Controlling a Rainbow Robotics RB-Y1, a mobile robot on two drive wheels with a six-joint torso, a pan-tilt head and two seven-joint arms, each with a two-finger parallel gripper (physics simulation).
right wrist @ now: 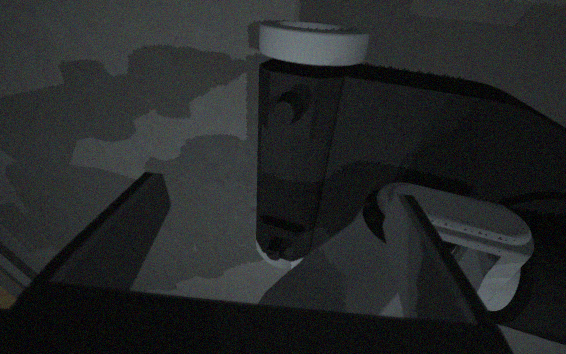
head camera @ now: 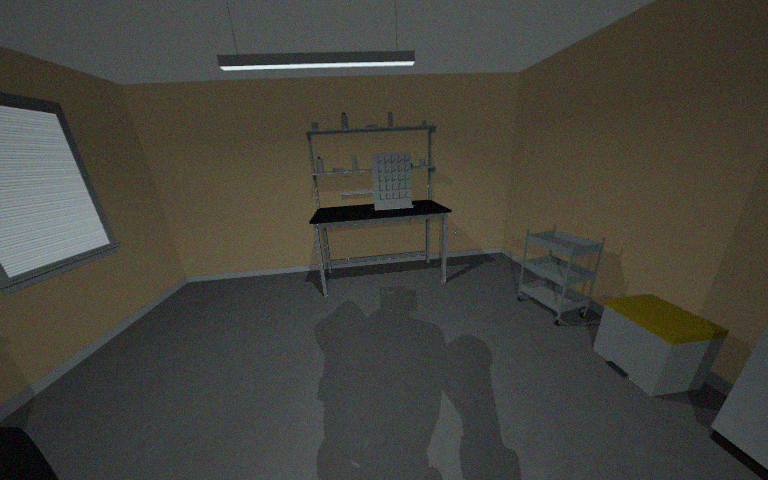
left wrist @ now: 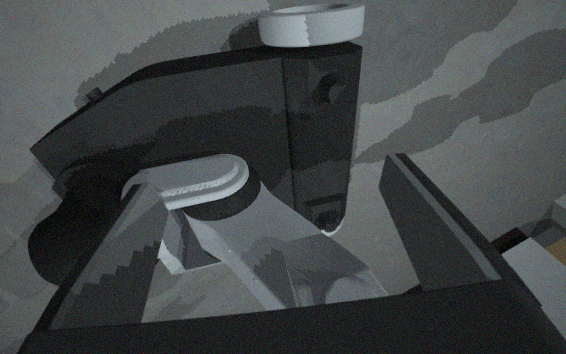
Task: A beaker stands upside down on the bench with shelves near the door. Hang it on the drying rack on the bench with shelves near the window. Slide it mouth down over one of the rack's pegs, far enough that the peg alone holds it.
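Frame: origin at the robot's base, x right, y up, z back, level; millimetres.
Where they show: left gripper, fingertip midpoint: (left wrist: 270, 184); right gripper, fingertip midpoint: (right wrist: 276, 199).
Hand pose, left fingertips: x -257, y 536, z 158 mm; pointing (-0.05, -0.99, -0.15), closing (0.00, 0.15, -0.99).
Observation:
After its pixels a point has its place.
The grey drying rack (head camera: 375, 192) {y 1109, x -1574, z -2339 mm} stands upright with rows of pegs on the black top (head camera: 345, 214) {y 915, x -1751, z -1955 mm} of a bench with shelves, far off near the middle of the head view. No glassware can be made out on its pegs at this distance. The beaker that stands upside down near the door cannot be made out in these views. My left gripper (left wrist: 270, 184) {y 536, x -257, z 158 mm} is open and empty, over the floor beside my own base. My right gripper (right wrist: 276, 199) {y 545, x 253, z 91 mm} is open and empty, likewise beside the base. Neither gripper shows in the head view.
Small bottles and vessels stand on the bench's shelves (head camera: 370, 130) {y 1809, x -1675, z -2479 mm}. A window (head camera: 50, 186) {y 1435, x -3361, z -218 mm} is at the left. A three-tier cart (head camera: 573, 250) {y 724, x 366, z -2113 mm}, a white box with a yellow lid (head camera: 668, 316) {y 451, x 867, z -1824 mm} and a white cabinet (head camera: 750, 396) {y 383, x 989, z -1329 mm} stand at the right. My shadow falls on the floor.

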